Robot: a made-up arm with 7 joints. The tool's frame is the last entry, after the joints.
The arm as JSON. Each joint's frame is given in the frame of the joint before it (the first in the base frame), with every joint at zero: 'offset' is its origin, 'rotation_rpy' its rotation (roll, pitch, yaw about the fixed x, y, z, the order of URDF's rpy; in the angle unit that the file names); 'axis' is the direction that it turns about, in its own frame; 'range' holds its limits. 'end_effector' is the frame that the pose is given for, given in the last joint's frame.
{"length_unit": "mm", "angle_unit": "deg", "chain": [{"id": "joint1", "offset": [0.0, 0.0, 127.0], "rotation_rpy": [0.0, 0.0, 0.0], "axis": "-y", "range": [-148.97, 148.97]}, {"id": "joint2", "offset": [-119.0, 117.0, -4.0], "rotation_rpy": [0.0, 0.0, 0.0], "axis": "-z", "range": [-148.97, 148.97]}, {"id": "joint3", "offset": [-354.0, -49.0, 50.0], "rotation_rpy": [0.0, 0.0, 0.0], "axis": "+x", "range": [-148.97, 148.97]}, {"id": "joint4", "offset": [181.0, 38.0, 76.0], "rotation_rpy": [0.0, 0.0, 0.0], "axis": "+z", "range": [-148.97, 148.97]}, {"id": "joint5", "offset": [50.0, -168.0, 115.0], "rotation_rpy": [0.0, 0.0, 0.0], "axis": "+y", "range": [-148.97, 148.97]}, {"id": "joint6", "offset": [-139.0, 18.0, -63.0], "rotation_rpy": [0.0, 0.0, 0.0], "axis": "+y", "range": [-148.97, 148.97]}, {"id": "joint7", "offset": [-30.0, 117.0, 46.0], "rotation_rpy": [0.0, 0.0, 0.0], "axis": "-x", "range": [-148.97, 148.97]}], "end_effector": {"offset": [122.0, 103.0, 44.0], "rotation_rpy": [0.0, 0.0, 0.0]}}
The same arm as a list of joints. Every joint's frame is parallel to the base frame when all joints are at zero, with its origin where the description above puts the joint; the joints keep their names.
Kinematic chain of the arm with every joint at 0, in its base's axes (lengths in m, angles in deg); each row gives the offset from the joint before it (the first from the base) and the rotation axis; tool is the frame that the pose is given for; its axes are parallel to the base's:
joint1: xyz 0.0000 0.0000 0.1270 axis -y
joint2: xyz -0.1190 0.1170 -0.0040 axis -z
joint3: xyz -0.3540 -0.0490 0.0500 axis +x
joint4: xyz 0.1810 0.0380 0.0760 axis +z
joint5: xyz 0.0500 -0.1680 0.1150 axis +y
joint6: xyz -0.1390 0.0180 -0.0630 axis +y
joint7: xyz -0.0300 0.1170 0.0460 axis -x
tool: xyz 0.1220 0.1030 0.0440
Joint limits (deg, base to tool): -148.97..148.97 -148.97..148.97 -148.97..148.97 -148.97..148.97 -148.97..148.97 -148.97..148.97 -148.97..148.97

